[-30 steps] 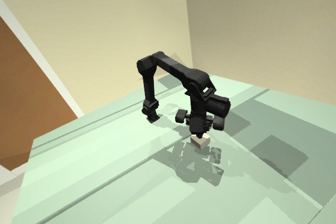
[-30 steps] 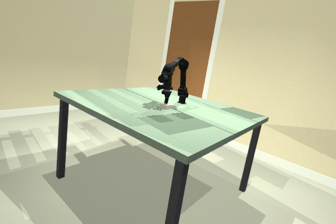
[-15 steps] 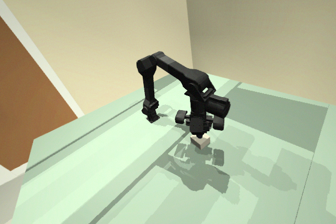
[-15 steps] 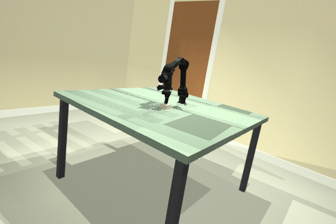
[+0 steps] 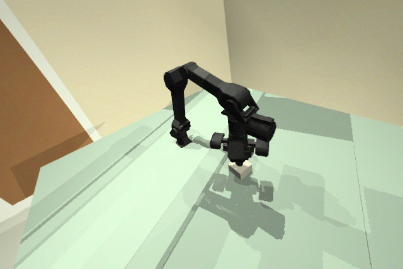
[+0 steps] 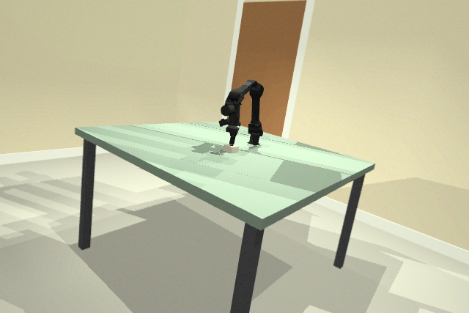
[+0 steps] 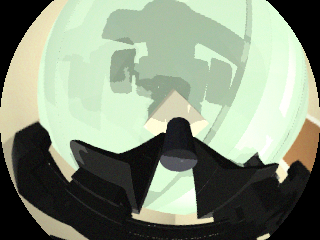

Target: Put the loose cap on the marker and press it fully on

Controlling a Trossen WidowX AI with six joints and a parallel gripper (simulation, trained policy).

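Now: gripper tip 10 mm below the dark cap. The rest, counted from my gripper tip: holder block: 40 mm below.
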